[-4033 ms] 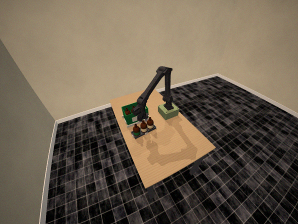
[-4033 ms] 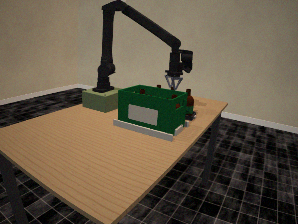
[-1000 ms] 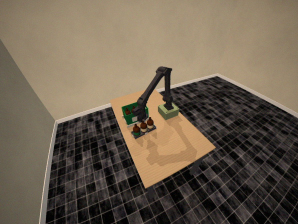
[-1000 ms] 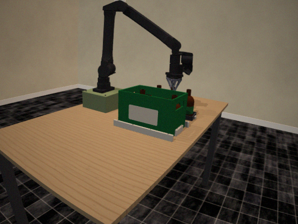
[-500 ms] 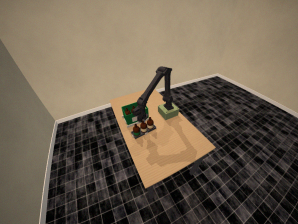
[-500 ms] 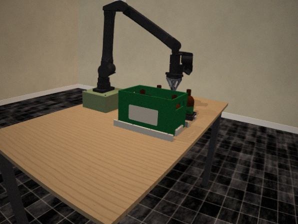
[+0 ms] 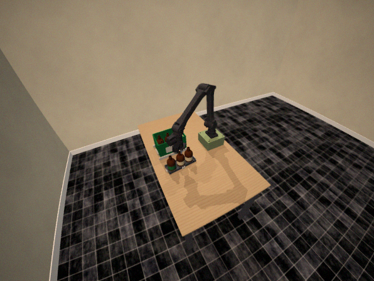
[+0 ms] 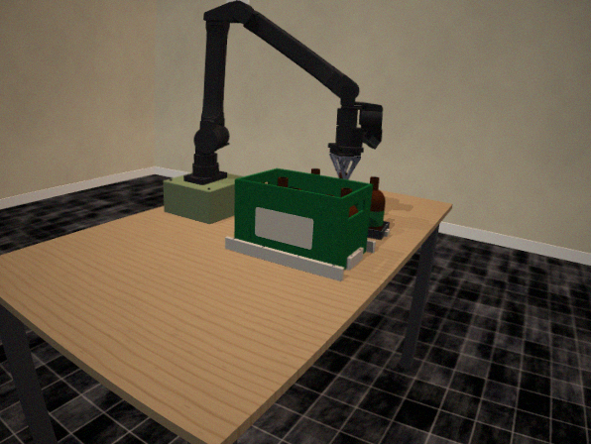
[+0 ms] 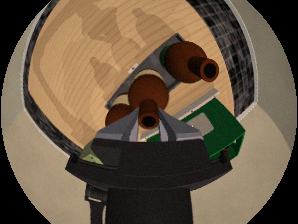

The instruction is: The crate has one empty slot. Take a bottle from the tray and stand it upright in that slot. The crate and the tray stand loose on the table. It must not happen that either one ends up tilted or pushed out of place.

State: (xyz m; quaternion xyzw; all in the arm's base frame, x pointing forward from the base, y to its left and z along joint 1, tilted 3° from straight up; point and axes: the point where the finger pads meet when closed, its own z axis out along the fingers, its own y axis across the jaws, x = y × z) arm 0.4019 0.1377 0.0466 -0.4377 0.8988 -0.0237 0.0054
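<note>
Now: hand 6 cm above the brown bottle. The rest, counted from my hand: green crate (1 cm ahead, 24 cm to the right, 6 cm below); then dark tray (14 cm below).
</note>
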